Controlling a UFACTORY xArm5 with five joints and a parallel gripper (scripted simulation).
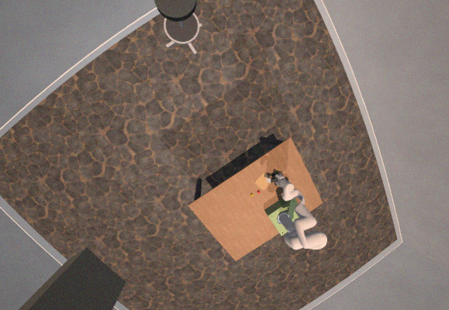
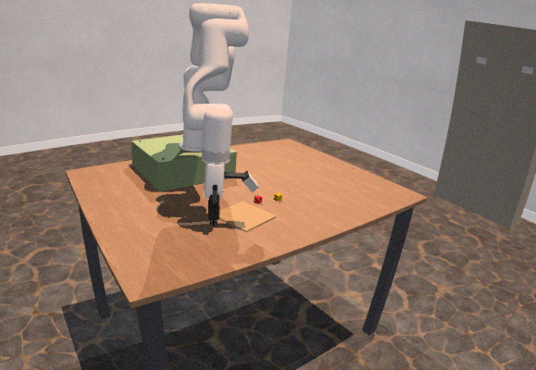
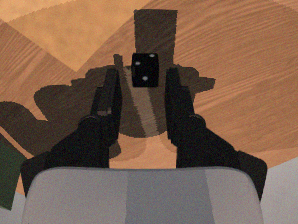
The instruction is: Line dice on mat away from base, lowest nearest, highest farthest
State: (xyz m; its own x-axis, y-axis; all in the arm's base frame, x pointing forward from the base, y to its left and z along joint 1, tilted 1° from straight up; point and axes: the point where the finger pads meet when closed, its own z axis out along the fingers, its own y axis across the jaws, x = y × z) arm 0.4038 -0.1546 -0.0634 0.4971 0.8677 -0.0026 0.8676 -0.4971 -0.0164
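The black die is 4 cm below my hand. Round my hand: red die 6 cm behind, 21 cm to the left, 4 cm below; then yellow die 4 cm behind, 28 cm to the left, 4 cm below; then tan mat 11 cm to the left, 4 cm below.
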